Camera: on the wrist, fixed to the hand. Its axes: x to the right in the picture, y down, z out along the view.
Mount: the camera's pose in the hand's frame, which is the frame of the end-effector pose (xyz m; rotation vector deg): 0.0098 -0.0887 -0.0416 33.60 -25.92 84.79
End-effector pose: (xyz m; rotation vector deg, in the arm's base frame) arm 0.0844 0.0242 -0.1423 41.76 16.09 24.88
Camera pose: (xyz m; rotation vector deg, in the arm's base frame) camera 0.1017 -0.0059 -0.2344 87.45 -38.54 90.92
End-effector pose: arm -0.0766 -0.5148 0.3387 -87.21 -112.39 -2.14
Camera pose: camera -0.1361 -0.5519 0.4079 -126.67 -30.41 81.22
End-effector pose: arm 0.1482 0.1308 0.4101 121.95 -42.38 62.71
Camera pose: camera 0.1957 0.2170 0.4134 -78.99 101.35 -59.63
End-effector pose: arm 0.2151 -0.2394 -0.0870 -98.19 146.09 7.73
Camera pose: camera 0.2933 -0.2863 -0.0498 28.23 141.39 -7.97
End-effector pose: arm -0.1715 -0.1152 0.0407 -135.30 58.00 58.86
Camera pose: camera -0.0814 -0.0840 0.0655 -33.87 138.33 72.07
